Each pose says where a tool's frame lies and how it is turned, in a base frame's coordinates. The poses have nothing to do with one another.
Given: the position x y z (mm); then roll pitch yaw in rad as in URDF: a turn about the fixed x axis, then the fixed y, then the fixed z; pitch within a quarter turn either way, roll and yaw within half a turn.
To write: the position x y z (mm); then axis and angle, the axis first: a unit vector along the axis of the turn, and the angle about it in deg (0 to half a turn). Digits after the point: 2 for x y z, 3 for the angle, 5 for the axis.
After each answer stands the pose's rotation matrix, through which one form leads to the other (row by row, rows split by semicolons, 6 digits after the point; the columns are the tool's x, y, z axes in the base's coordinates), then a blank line. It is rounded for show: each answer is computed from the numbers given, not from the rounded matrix.
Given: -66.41, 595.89, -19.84, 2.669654, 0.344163, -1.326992
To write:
-66.41, 595.89, -19.84, 0.78179, -0.56017, -0.27388, 170.946
0.227240 -0.827320 -0.513715; -0.913519 -0.363863 0.181897; -0.337409 0.427954 -0.838457

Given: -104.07, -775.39, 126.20, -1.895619, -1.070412, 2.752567
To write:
-104.07, -775.39, 126.20, 0.18163, -0.85981, 0.47723, 119.549
-0.443914 -0.648339 -0.618544; 0.181968 0.610678 -0.770688; 0.877398 -0.454675 -0.153112

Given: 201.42, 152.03, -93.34, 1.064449, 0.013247, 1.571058
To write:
201.42, 152.03, -93.34, 0.44836, 0.45868, 0.76720, 104.592
-0.000262 -0.484989 0.874520; 0.999912 0.011458 0.006653; -0.013247 0.874445 0.484944

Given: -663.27, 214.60, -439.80, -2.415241, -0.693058, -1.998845
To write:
-663.27, 214.60, -439.80, 0.57912, -0.67683, 0.45444, 170.092
-0.319332 -0.856285 0.405960; -0.699888 -0.075708 -0.710229; 0.638893 -0.510925 -0.575127

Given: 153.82, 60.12, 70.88, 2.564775, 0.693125, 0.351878
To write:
153.82, 60.12, 70.88, 0.91933, 0.26702, -0.28902, 142.628
0.722119 0.615999 -0.314785; 0.265132 -0.666745 -0.696532; -0.638944 0.419519 -0.644790

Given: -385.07, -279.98, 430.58, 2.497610, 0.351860, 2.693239
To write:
-385.07, -279.98, 430.58, 0.15790, 0.94859, 0.27429, 153.272
-0.845951 0.160193 0.508631; 0.406924 0.810365 0.421570; -0.344644 0.563602 -0.750715

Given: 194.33, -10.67, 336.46, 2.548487, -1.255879, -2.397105
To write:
194.33, -10.67, 336.46, 0.15331, -0.98797, -0.02011, 104.913
-0.227792 -0.171020 -0.958573; -0.209877 0.969938 -0.123173; 0.950822 0.173125 -0.256837

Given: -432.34, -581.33, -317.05, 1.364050, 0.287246, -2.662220
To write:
-432.34, -581.33, -317.05, 0.25720, -0.58228, -0.77123, 169.126
-0.850930 -0.151347 -0.503003; -0.442325 -0.310026 0.841565; -0.283312 0.938604 0.196866

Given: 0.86, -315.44, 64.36, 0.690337, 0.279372, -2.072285
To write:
0.86, -315.44, 64.36, 0.31469, -0.24594, -0.91678, 128.521
-0.462093 0.591677 -0.660597; -0.842871 -0.524635 0.119694; -0.275752 0.612108 0.741138

